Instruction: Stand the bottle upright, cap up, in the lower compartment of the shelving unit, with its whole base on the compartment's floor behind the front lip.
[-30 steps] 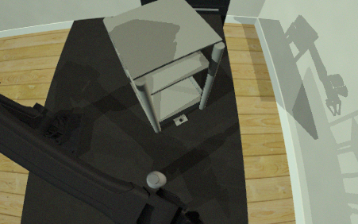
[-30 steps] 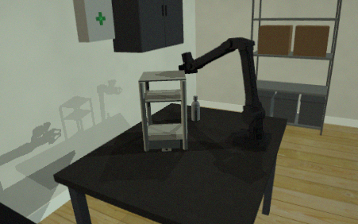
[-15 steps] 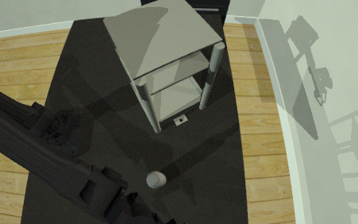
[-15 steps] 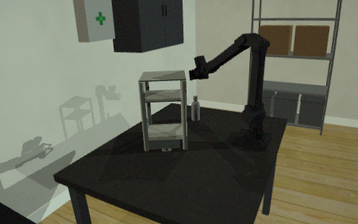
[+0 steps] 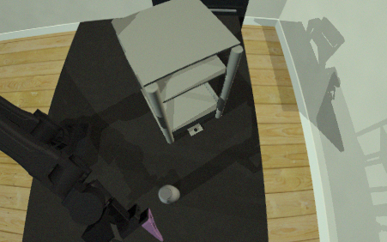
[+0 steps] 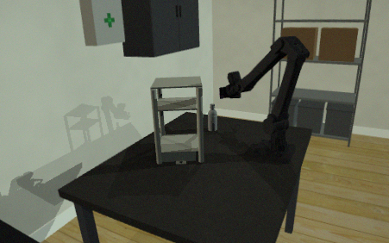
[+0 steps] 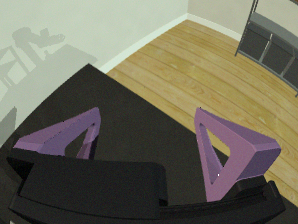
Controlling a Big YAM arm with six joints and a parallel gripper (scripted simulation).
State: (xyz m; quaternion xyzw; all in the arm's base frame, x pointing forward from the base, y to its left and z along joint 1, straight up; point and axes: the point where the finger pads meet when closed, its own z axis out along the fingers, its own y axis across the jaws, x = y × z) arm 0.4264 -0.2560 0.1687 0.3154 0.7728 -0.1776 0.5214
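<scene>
My gripper is now 13 cm to the right of the grey bottle, 9 cm above it and 2 cm short of it. The rest, counted from my hand: shelving unit: 47 cm to the left, 1 cm below.
</scene>
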